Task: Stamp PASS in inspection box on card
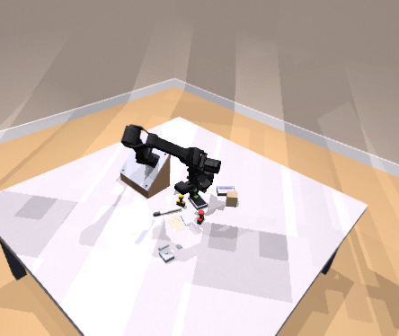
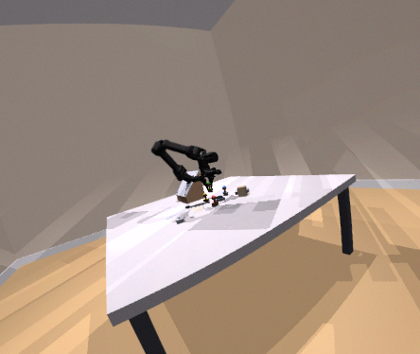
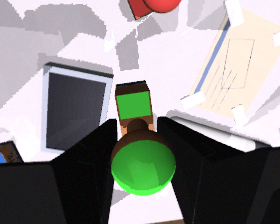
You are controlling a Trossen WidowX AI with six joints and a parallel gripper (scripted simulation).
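The cream card is 10 mm behind my gripper tip, 100 mm to the right of it and 90 mm below it. From my gripper tip the other things lie so: yellow stamp: 70 mm behind, 70 mm below; green-knobbed stamp: right at my gripper tip; red stamp: 70 mm ahead, 30 mm to the right, 70 mm below.
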